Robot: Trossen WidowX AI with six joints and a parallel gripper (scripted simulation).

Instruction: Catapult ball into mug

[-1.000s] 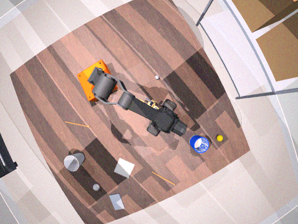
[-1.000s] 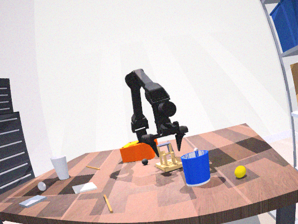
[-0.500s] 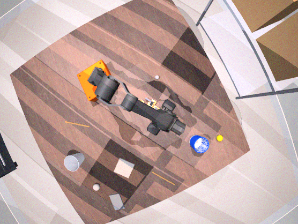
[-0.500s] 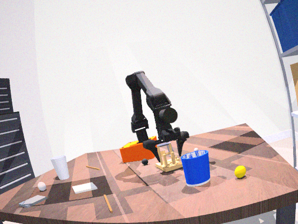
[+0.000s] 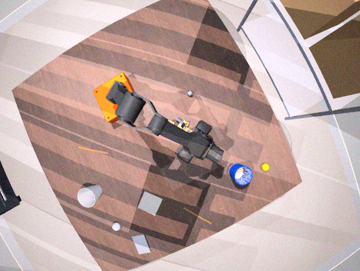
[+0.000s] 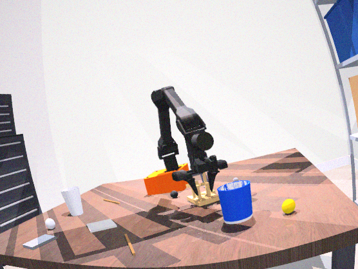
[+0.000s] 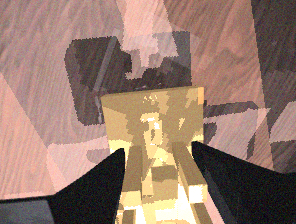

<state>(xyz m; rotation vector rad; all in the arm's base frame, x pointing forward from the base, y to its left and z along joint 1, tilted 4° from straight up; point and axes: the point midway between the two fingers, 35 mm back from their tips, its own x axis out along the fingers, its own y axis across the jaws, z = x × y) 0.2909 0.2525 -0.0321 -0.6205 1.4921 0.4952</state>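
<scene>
Right now the dark ball is 110 mm behind my gripper tip, 180 mm to the right of it and 20 mm below it. From my gripper tip the other things lie so: white flat block (250 mm ahead, 290 mm to the right, 30 mm below); grey ball (230 mm behind, 50 mm to the left, 20 mm below); blue mug (210 mm ahead, 180 mm to the left).
</scene>
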